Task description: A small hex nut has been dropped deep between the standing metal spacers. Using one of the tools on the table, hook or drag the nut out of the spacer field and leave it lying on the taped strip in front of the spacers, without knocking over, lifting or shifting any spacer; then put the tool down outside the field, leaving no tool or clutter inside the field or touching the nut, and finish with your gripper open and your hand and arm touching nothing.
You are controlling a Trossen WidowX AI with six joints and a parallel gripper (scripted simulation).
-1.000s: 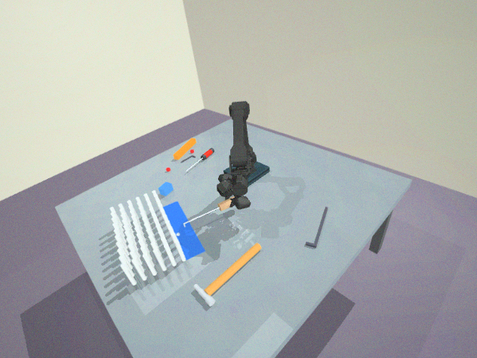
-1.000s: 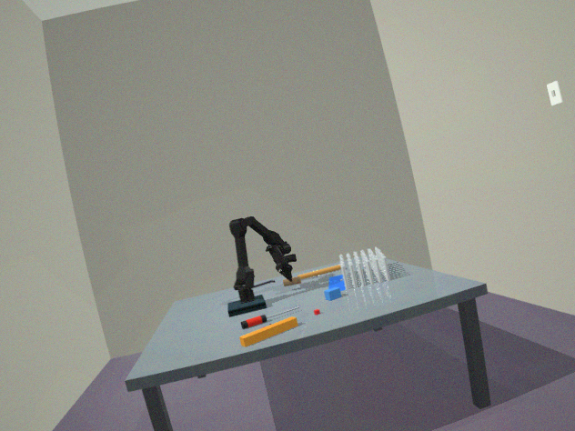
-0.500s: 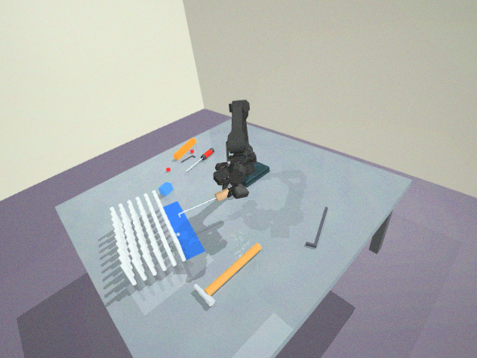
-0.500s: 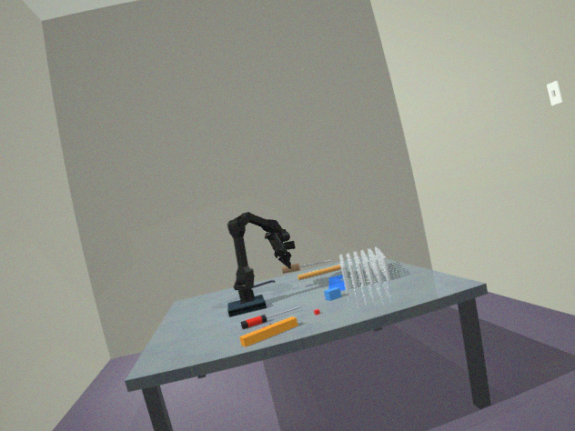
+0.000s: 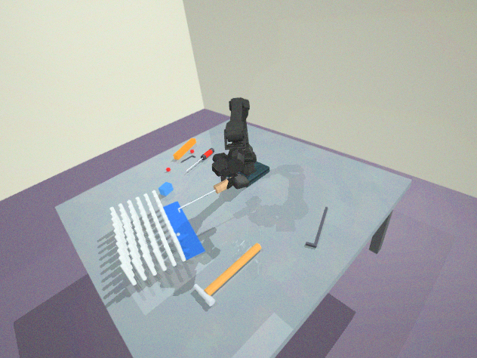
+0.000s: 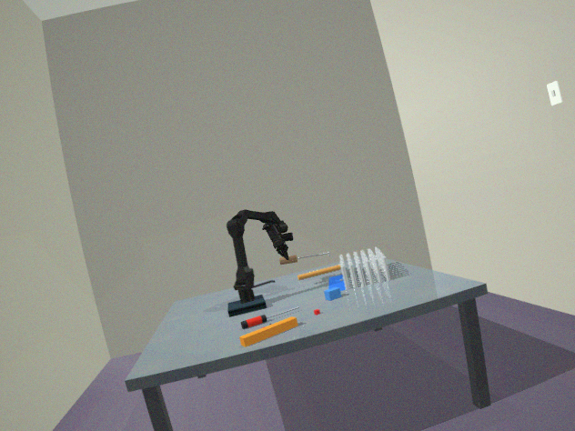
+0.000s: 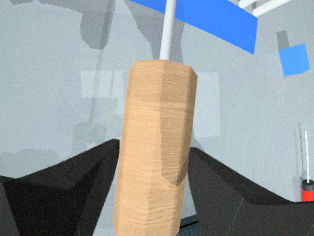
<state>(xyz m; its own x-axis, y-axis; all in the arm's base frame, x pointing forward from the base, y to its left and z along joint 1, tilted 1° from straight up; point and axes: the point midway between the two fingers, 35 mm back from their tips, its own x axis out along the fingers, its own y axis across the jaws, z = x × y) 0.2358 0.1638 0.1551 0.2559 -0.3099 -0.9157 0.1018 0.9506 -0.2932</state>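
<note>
My gripper tip is now 11 cm short of the thin-rod tool, 1 cm to the left of it and 1 cm above it. From my gripper tip the other things lie so: hex key 13 cm behind, 57 cm to the right, 15 cm below; then blue taped strip 21 cm ahead, 9 cm to the right, 16 cm below; then blue block 14 cm ahead, 37 cm to the right, 14 cm below.
</note>
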